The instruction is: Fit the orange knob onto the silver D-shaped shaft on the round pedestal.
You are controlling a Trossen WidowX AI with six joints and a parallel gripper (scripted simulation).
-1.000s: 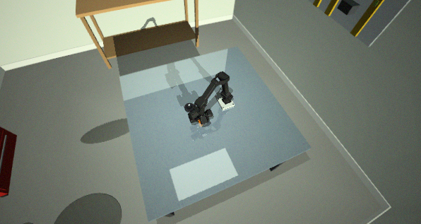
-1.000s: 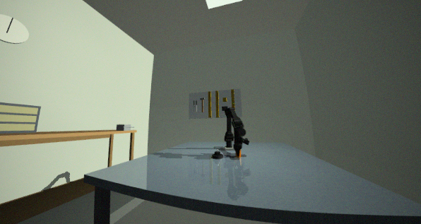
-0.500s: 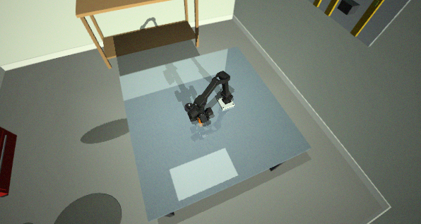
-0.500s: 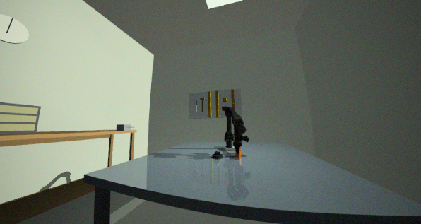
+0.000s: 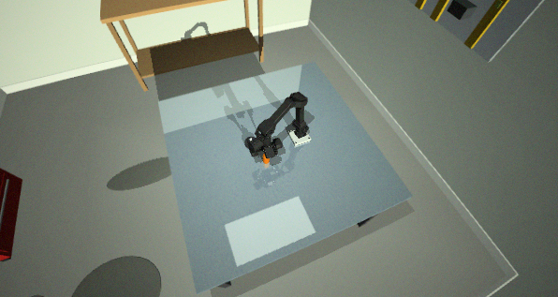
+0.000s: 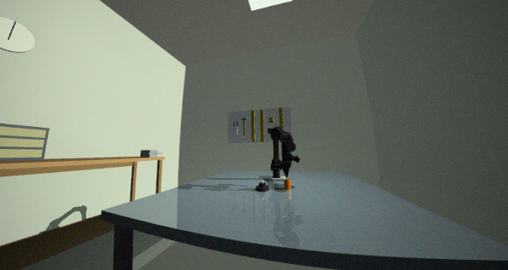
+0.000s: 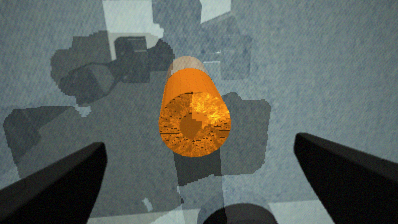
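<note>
My gripper tip is 40 mm above the orange knob. From my gripper tip the other things lie so: dark round pedestal (160 mm to the right, 50 mm below, 20 mm ahead).
</note>
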